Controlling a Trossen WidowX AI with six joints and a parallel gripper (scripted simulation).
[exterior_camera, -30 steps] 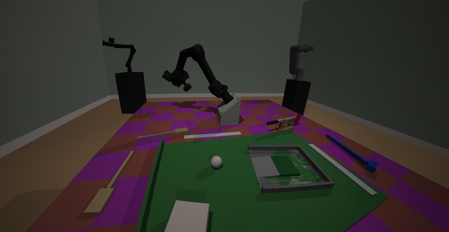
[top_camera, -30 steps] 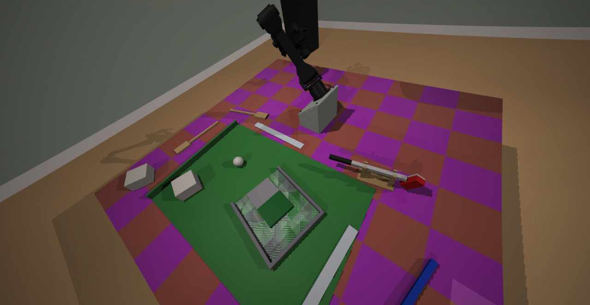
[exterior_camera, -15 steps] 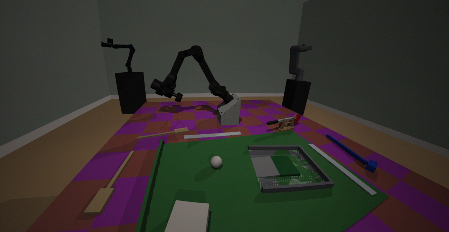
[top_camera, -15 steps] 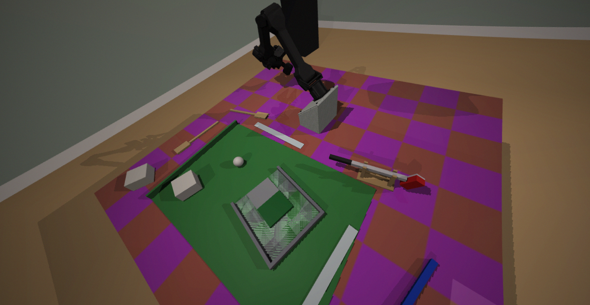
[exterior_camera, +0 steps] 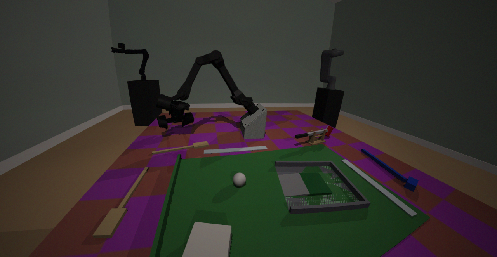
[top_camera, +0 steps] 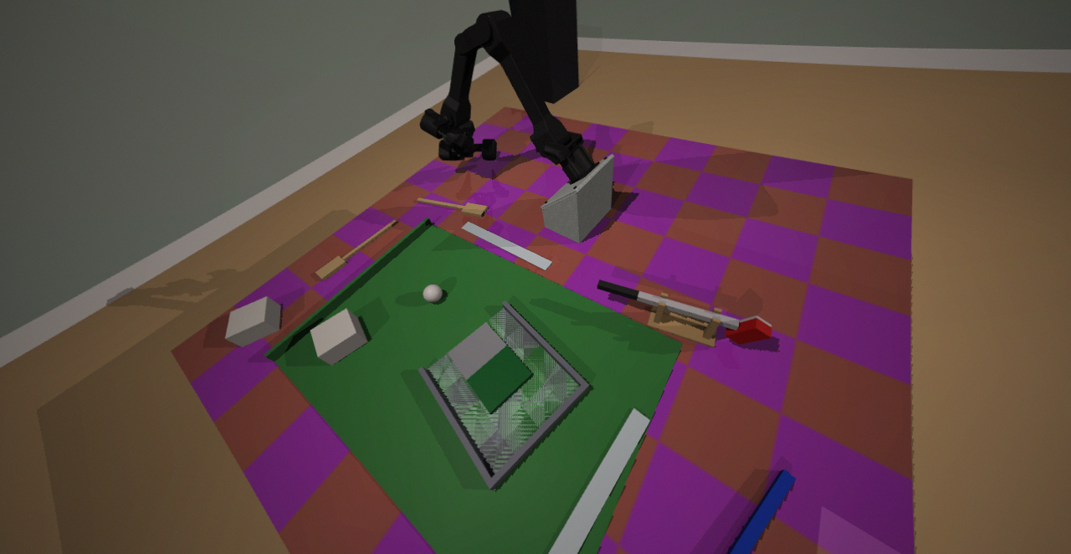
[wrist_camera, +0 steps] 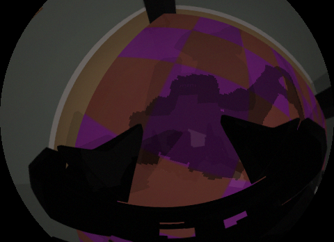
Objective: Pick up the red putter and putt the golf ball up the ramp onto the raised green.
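Right now my gripper tip is 440 mm short of the white golf ball and 350 mm to the right of it. The rest, counted from my gripper tip: grey frame 630 mm to the left, 470 mm ahead, 20 mm below; blue putter 1010 mm to the left, 440 mm ahead, 10 mm below; wooden rack 810 mm to the left, 160 mm ahead, 10 mm above.
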